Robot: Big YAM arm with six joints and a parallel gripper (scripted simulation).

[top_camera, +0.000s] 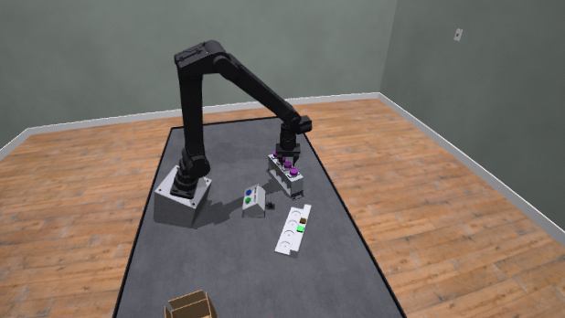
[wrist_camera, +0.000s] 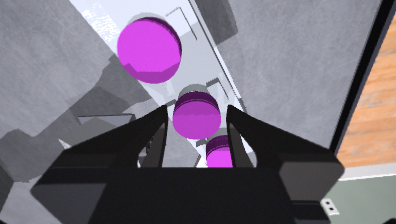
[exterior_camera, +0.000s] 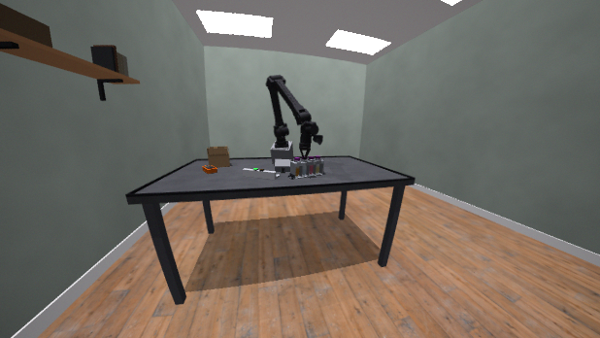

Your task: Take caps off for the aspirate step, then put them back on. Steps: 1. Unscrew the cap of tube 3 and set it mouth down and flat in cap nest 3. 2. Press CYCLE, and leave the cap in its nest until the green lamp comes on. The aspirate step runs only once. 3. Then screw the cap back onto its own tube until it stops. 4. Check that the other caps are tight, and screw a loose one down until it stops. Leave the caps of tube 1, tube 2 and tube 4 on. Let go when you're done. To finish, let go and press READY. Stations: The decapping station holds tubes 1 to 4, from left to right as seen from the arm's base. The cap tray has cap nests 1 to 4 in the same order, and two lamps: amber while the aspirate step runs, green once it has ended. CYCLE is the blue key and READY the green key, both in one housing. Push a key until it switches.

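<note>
The cap lies right at my hand. Also, from my hand: blue key 170 mm behind, 110 mm to the right, 50 mm below; key housing 160 mm behind, 130 mm to the right, 70 mm below; green key 180 mm behind, 150 mm to the right, 50 mm below.
</note>
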